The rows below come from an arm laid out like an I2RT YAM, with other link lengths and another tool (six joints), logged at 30 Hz.
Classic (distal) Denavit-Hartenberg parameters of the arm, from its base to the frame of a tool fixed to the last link. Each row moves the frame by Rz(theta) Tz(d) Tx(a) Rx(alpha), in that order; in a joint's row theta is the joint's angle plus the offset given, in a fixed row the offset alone. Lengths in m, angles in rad.
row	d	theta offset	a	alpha
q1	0.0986	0	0.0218	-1.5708
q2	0	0	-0.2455	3.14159
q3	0	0.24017	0.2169	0
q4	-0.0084	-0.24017	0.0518	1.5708
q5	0.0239	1.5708	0	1.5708
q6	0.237	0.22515	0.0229	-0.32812
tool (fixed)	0.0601	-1.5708	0	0
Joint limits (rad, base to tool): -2.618..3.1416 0..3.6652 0..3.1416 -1.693..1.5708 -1.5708..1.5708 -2.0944..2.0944
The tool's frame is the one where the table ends.
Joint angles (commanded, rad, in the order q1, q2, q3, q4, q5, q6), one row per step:
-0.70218 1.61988 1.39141 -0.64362 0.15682 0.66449
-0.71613 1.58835 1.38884 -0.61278 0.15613 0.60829
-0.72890 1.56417 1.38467 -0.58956 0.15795 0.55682
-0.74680 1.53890 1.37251 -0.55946 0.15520 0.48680
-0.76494 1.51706 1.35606 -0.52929 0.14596 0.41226
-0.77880 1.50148 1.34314 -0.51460 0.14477 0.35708
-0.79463 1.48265 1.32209 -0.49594 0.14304 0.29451
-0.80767 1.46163 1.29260 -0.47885 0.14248 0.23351
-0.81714 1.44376 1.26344 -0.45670 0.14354 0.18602
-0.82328 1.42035 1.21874 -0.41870 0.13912 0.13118
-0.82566 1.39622 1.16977 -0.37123 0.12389 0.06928
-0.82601 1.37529 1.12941 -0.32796 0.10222 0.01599
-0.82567 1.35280 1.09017 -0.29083 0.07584 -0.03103
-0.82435 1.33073 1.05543 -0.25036 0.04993 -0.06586
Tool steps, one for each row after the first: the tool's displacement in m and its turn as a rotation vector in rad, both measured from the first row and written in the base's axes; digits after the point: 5 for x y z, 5 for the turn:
0.00181 -0.01146 0.01793 -0.06089 -0.01499 0.02794
0.00071 -0.02075 0.03134 -0.11180 -0.01683 0.05035
-0.00210 -0.03073 0.04362 -0.16917 -0.00814 0.08248
-0.00481 -0.03874 0.05279 -0.22141 0.00745 0.12088
-0.00998 -0.04424 0.05759 -0.25650 0.02953 0.14468
-0.01659 -0.04959 0.06119 -0.29374 0.05764 0.17149
-0.02415 -0.05247 0.06159 -0.32464 0.09097 0.19960
-0.02965 -0.05520 0.06188 -0.35227 0.11578 0.22019
-0.03264 -0.05629 0.06118 -0.38614 0.13837 0.25173
-0.03096 -0.05551 0.06096 -0.42573 0.15518 0.29802
-0.02626 -0.05350 0.06219 -0.46275 0.16201 0.34439
-0.02100 -0.04929 0.06296 -0.49476 0.16393 0.39097
-0.01434 -0.04565 0.06662 -0.52935 0.15485 0.42814

